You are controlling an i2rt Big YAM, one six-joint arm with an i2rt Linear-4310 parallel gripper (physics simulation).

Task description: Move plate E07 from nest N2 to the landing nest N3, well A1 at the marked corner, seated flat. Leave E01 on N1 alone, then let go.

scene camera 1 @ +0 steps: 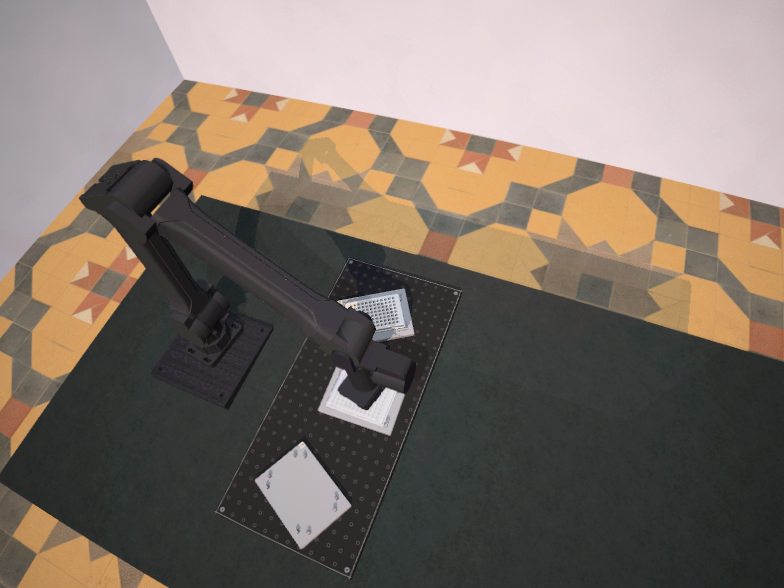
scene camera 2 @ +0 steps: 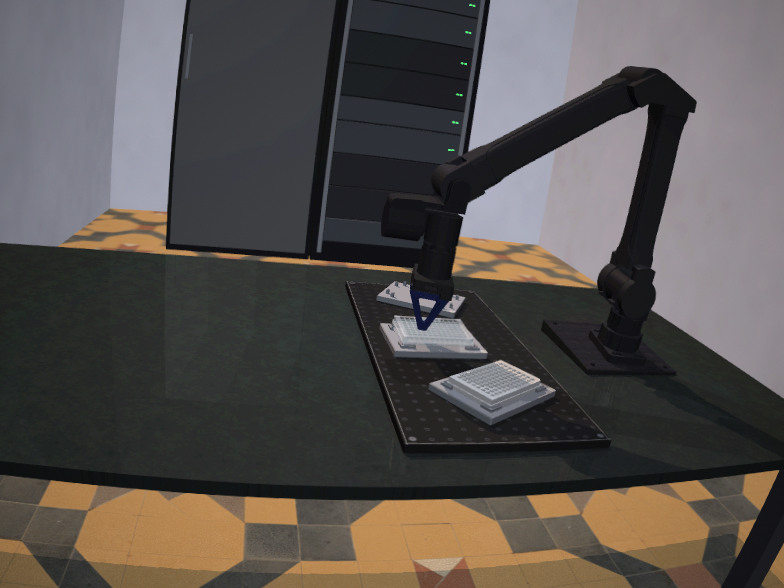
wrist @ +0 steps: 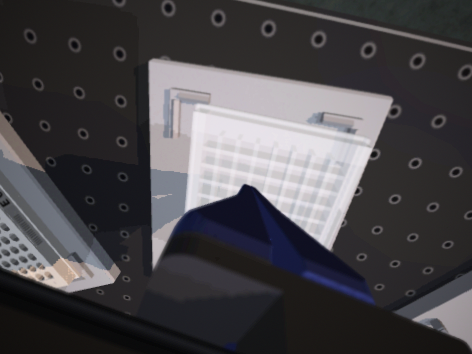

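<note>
Plate E07, a clear-white well plate (scene camera 1: 340, 400) (scene camera 2: 443, 334) (wrist: 270, 165), lies on the pale nest N2 (scene camera 1: 388, 430) (scene camera 2: 436, 354) (wrist: 280, 90), in the middle of the row. My gripper (scene camera 2: 423, 326) (wrist: 244, 195) is shut, its blue fingertips together and empty. It points down over plate E07; whether the tips touch it is unclear. The arm hides the fingers in scene camera 1. The landing nest N3 (scene camera 1: 303, 496) (scene camera 2: 408, 300) (wrist: 452, 315) bears no plate, and its corner posts show. Plate E01 (scene camera 1: 384, 312) (scene camera 2: 497, 381) (wrist: 15, 252) sits on nest N1 (scene camera 1: 408, 331) (scene camera 2: 491, 415).
The nests stand on a black perforated board (scene camera 1: 265, 443) (scene camera 2: 436, 433) (wrist: 75, 65) on a dark table (scene camera 1: 538, 443) (scene camera 2: 189, 379). The arm's base plate (scene camera 1: 189, 379) (scene camera 2: 569, 341) is beside the board. A server cabinet (scene camera 2: 253, 126) stands behind the table.
</note>
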